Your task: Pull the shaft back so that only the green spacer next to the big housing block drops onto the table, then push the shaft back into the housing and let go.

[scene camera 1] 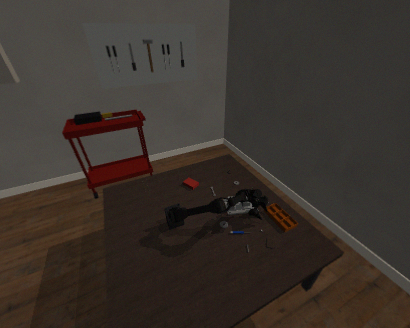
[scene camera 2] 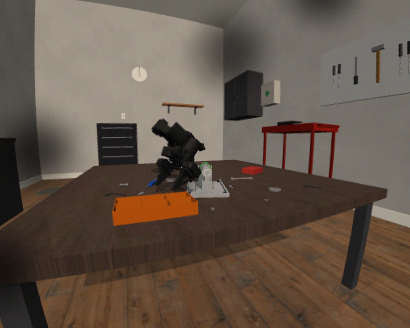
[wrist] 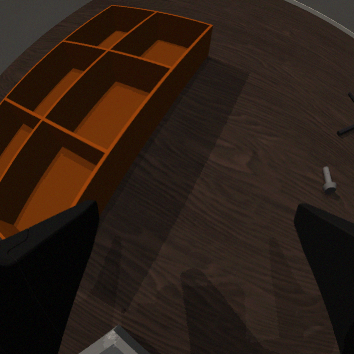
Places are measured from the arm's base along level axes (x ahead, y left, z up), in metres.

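Pixels of known places: gripper, fingertip midpoint: [scene camera 1: 264, 215] [scene camera 2: 164, 187] [wrist: 202, 213]; arm's base at its link origin: [scene camera 1: 173, 214].
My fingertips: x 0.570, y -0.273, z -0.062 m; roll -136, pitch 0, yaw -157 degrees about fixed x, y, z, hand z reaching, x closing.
For each thing: its top centre in the pictures, then the offset to it from my fingertips. "pt": a spot on its surface instead.
- thin green edge at a spot on its surface: [scene camera 2: 205, 163] pt 0.090 m back, 0.194 m left, 0.060 m up
- orange compartment tray at its top centre: [wrist: 76, 79] [scene camera 2: 155, 200] [scene camera 1: 280, 215] 0.105 m ahead, 0.048 m right, 0.006 m down
- screw at its top centre: [wrist: 333, 174] 0.080 m back, 0.069 m right, 0.028 m down
- black hex key at its top centre: [wrist: 346, 110] 0.101 m back, 0.159 m right, 0.037 m down
- blue screwdriver at its top centre: [scene camera 2: 151, 181] [scene camera 1: 241, 231] 0.211 m back, 0.012 m right, 0.024 m down
- washer at its top centre: [scene camera 1: 223, 224] 0.274 m back, 0.099 m left, 0.032 m down
- wrench at its top centre: [scene camera 1: 213, 190] 0.164 m back, 0.432 m left, 0.034 m down
- red block at its top centre: [scene camera 2: 252, 167] [scene camera 1: 190, 182] 0.289 m back, 0.607 m left, 0.011 m down
The light grey housing assembly [scene camera 1: 240, 209] [scene camera 2: 205, 186] stands upright on its base plate; a corner of the base [wrist: 114, 342] shows at the bottom of the wrist view. A thin green edge [scene camera 2: 205, 163] shows at the top of the housing in the second scene view; I cannot tell which spacer it is. The shaft cannot be made out clearly. My gripper [scene camera 1: 264, 209] [scene camera 2: 166, 187] [wrist: 202, 213] is open and empty. It points down over the table, beside the housing base and close to the orange tray, with its fingertips low.
An orange compartment tray [scene camera 2: 155, 210] [wrist: 150, 117] stands close to the housing. A screw [wrist: 328, 182] and a black hex key [wrist: 346, 131] lie on the table. A blue screwdriver [scene camera 1: 237, 232] [scene camera 2: 152, 184], a washer [scene camera 1: 224, 224], a wrench [scene camera 1: 213, 191] and a red block [scene camera 1: 190, 183] [scene camera 2: 252, 170] lie around the arm.
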